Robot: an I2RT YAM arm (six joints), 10 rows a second.
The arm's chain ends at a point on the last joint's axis. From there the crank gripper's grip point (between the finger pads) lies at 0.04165 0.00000 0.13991 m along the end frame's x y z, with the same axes.
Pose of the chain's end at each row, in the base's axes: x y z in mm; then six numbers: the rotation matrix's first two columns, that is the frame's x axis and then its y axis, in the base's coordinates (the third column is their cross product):
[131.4 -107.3 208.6 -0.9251 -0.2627 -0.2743 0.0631 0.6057 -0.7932]
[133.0 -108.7 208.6 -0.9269 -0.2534 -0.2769 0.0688 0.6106 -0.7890]
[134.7 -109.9 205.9 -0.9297 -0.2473 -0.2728 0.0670 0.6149 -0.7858]
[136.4 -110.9 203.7 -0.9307 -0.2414 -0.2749 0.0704 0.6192 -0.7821]
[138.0 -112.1 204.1 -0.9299 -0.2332 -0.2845 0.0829 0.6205 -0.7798]
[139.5 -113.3 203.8 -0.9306 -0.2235 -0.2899 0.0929 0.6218 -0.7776]
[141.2 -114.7 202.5 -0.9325 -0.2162 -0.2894 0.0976 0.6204 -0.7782]
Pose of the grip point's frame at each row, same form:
[145.3 -223.3 121.1 -0.9251 -0.2627 -0.2743 0.0631 0.6057 -0.7932]
[146.0 -224.2 120.3 -0.9269 -0.2534 -0.2769 0.0688 0.6106 -0.7890]
[146.6 -225.0 116.9 -0.9297 -0.2473 -0.2728 0.0670 0.6149 -0.7858]
[147.9 -225.5 114.0 -0.9307 -0.2414 -0.2749 0.0704 0.6192 -0.7821]
[149.4 -226.6 114.2 -0.9299 -0.2332 -0.2845 0.0829 0.6205 -0.7798]
[150.3 -227.6 113.7 -0.9306 -0.2235 -0.2899 0.0929 0.6218 -0.7776]
[151.0 -229.2 112.5 -0.9325 -0.2162 -0.2894 0.0976 0.6204 -0.7782]

